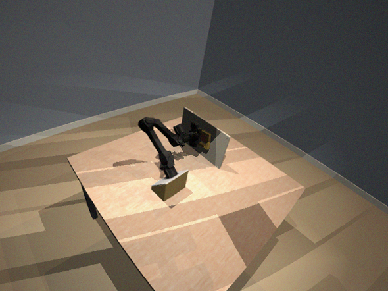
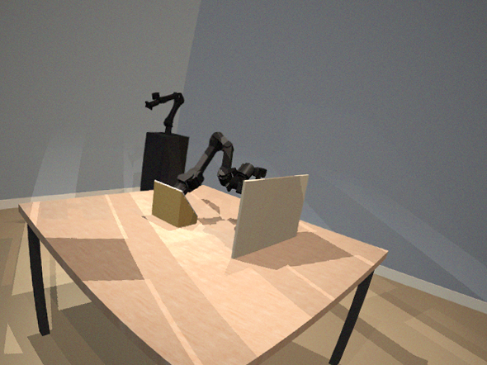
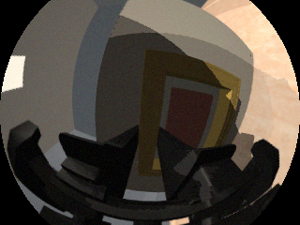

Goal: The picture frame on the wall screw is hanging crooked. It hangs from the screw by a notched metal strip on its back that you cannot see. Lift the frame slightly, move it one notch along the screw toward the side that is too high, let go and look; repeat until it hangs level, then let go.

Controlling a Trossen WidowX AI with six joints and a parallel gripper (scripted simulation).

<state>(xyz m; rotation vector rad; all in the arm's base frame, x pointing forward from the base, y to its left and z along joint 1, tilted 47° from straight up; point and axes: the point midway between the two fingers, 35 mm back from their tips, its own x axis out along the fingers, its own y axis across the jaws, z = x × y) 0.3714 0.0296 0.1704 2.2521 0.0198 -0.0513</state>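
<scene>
The picture frame is 10 mm to the right of my gripper tip and 50 mm below it. Round my gripper tip: wall panel 20 mm ahead, 70 mm below.
</scene>
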